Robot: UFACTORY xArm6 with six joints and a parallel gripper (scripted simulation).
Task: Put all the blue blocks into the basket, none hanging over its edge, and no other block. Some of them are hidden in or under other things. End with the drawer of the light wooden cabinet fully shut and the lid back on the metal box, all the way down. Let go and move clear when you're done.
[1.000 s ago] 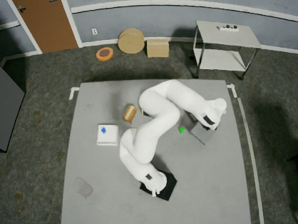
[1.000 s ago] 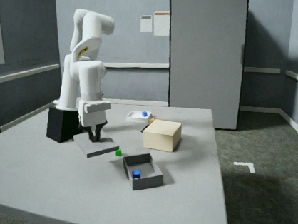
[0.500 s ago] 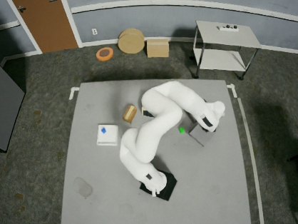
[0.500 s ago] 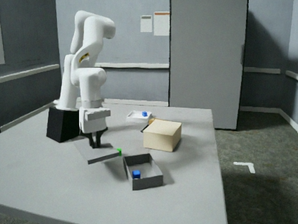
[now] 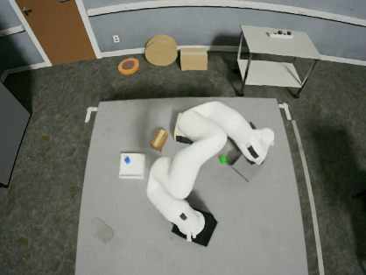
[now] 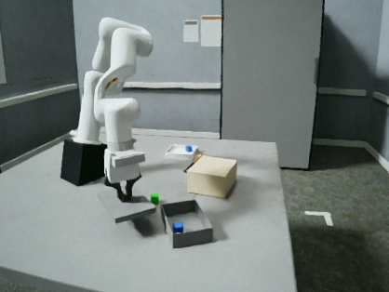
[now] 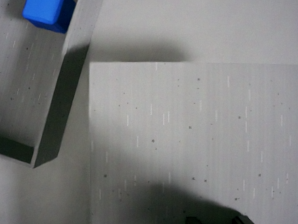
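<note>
My gripper is now 20 cm short of the metal box, 2 cm to the left of it and 8 cm above it. Also, from my hand: lid (3 cm below); dark-rimmed drawer (24 cm ahead, 31 cm to the left, 6 cm below); green block (6 cm ahead, 14 cm to the left, 9 cm below).
</note>
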